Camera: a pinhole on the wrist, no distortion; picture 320 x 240 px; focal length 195.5 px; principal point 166.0 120.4 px. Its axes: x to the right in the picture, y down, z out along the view. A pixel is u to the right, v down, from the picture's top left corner.
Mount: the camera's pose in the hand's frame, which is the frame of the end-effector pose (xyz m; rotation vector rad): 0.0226 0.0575 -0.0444 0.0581 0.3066 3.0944
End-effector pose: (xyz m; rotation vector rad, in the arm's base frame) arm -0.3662 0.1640 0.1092 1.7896 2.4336 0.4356
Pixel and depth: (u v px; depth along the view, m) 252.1 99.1 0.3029
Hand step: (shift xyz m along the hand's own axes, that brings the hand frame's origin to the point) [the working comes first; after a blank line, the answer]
In the camera's frame: 0.1334 -0.0330 0.3029

-0.0975 0.1537 0.2505
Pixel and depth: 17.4 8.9 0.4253
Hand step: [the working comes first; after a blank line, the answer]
In the camera's frame: -0.3233 -0.2426 0.4253

0.3693 0.3671 0.3136
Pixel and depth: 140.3 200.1 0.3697
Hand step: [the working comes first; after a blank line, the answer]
In the camera's frame: -0.0486 0.1507 0.3697

0.0819 -0.0196 0.3458
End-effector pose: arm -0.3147 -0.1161 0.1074 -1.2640 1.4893 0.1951
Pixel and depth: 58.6 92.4 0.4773
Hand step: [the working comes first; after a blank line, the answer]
In the camera's frame: -0.2622 -0.0684 0.4773

0.3056 0.2086 0.4009
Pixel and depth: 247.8 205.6 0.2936
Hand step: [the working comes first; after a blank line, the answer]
In the camera's frame: 0.1228 0.1280 0.2936

-0.0918 -0.0062 0.2726
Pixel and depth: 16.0 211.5 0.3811
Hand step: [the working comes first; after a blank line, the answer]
In the camera's frame: -0.2924 0.1776 0.3811

0.3251 -0.0523 0.3540
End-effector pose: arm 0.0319 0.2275 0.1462 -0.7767 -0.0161 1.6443
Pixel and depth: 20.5 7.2 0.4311
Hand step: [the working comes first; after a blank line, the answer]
In the camera's frame: -0.3208 -0.2496 0.4311

0.3673 0.3752 0.3180
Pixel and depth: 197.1 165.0 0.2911
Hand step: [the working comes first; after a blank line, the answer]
In the camera's frame: 0.0463 0.0664 0.2911

-0.0138 0.0510 0.2555
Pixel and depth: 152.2 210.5 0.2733
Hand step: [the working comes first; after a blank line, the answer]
In the camera's frame: -0.0193 0.1260 0.2733

0.0494 -0.0132 0.2475
